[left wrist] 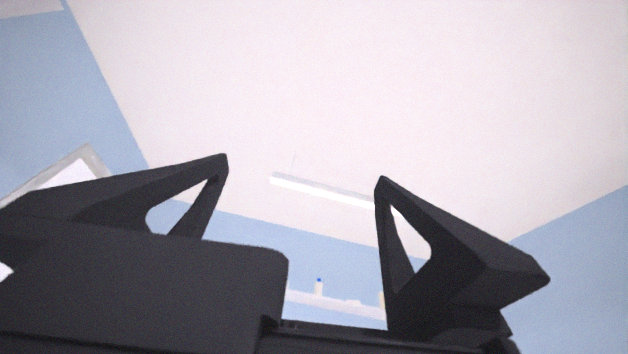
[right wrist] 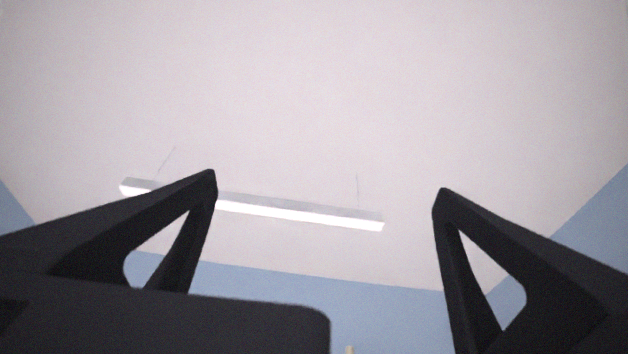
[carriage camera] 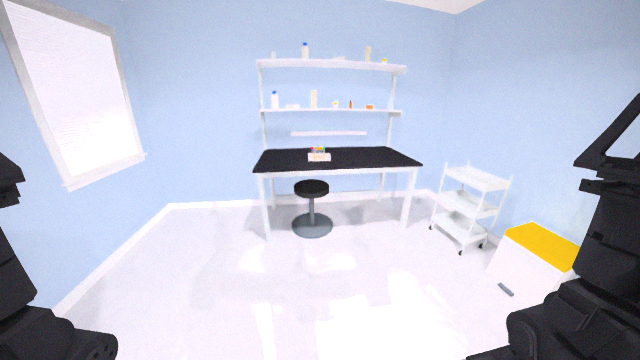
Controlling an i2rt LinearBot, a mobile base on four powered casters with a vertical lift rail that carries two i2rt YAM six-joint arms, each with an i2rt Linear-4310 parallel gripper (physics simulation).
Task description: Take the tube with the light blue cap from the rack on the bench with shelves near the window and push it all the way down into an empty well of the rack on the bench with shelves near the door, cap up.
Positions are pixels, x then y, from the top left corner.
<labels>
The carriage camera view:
small white cart: 465,230
yellow-lidded bin: 530,262
window: 69,68
</labels>
